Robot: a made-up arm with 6 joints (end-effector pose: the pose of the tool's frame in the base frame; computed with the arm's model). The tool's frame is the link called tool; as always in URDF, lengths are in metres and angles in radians.
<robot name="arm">
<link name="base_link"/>
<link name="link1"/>
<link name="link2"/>
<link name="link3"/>
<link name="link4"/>
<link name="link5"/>
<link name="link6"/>
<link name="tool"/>
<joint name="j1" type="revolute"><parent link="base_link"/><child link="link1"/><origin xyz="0.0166 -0.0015 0.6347" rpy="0 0 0"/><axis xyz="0 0 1"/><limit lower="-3.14" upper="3.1" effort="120" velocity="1"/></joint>
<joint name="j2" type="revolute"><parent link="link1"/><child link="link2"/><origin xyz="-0.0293 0.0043 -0.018" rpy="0 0 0"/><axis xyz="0 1 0"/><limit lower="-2.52" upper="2.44" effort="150" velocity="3.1"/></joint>
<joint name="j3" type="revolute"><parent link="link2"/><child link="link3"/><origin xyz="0.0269 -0.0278 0.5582" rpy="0 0 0"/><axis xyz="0 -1 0"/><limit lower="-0.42" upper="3.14" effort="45" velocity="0.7"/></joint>
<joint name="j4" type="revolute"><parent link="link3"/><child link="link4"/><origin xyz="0.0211 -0.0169 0.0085" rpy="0 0 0"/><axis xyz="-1 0 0"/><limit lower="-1.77" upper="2.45" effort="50" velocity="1.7"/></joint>
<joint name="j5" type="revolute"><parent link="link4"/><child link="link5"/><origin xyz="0.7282 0.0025 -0.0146" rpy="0 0 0"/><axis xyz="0 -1 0"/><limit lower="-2.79" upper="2.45" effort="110" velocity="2.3"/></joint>
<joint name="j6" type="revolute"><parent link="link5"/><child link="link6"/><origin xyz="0.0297 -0.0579 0.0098" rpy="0 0 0"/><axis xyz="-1 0 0"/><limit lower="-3.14" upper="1.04" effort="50" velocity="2.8"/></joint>
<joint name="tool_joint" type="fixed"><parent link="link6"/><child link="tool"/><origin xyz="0.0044 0.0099 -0.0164" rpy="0 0 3.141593"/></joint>
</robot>
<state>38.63 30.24 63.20 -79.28 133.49 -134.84</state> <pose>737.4 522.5 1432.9 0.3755 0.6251 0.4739 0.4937</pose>
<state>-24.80 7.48 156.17 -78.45 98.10 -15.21</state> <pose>-515.0 169.3 1579.5 0.4522 0.7008 0.3684 0.4108</pose>
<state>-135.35 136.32 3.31 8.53 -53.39 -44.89</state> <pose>107.2 204.1 -354.7 0.1003 0.4250 -0.8400 -0.3222</pose>
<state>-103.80 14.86 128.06 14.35 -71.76 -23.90</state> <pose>-39.5 150.0 1857.7 0.7440 -0.3832 0.1688 0.5206</pose>
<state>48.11 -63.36 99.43 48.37 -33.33 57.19</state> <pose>-743.8 -1017.6 1091.4 0.5352 -0.5395 -0.0920 0.6434</pose>
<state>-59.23 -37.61 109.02 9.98 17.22 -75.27</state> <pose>-565.4 829.2 1482.2 0.4035 0.7485 -0.3610 -0.3829</pose>
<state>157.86 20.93 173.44 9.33 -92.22 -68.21</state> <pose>478.2 -98.2 1509.9 0.7194 -0.4227 0.5442 0.0873</pose>
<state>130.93 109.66 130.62 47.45 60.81 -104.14</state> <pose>-708.2 909.3 723.8 0.8897 -0.1771 0.3668 0.2061</pose>
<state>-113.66 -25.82 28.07 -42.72 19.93 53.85</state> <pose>-155.6 -196.4 1739.7 0.7745 -0.2769 0.4723 0.3169</pose>
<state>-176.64 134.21 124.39 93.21 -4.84 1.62</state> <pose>-1117.9 -5.9 129.6 0.6698 0.7377 -0.0656 0.0525</pose>
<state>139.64 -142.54 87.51 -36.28 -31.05 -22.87</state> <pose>753.2 -558.2 -379.2 0.0375 0.5161 0.7391 0.4312</pose>
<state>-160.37 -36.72 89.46 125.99 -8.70 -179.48</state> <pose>820.6 282.1 1681.5 0.2723 -0.3712 0.7726 0.4372</pose>
